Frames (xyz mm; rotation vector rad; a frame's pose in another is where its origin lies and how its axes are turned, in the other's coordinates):
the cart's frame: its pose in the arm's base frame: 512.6 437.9 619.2 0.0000 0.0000 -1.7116
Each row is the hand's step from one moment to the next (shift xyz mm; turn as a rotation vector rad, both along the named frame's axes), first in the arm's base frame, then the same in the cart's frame.
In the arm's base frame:
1: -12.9 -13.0 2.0 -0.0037 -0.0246 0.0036
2: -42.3 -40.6 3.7 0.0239 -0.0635 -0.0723
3: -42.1 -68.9 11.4 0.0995 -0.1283 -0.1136
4: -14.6 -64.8 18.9 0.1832 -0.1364 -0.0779
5: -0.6 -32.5 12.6 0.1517 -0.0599 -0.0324
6: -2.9 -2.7 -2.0 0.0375 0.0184 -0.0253
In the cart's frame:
1: 14.7 -10.9 2.0 0.0249 -0.0002 0.0036
2: 46.1 -36.2 3.7 0.0595 0.0326 -0.0723
3: 74.1 -32.0 11.4 0.1131 0.1165 -0.1136
4: 66.2 -5.4 18.9 0.1093 0.2005 -0.0779
5: 32.3 4.0 12.6 0.0380 0.1586 -0.0324
6: 3.1 -2.5 -2.0 -0.0235 0.0345 -0.0253

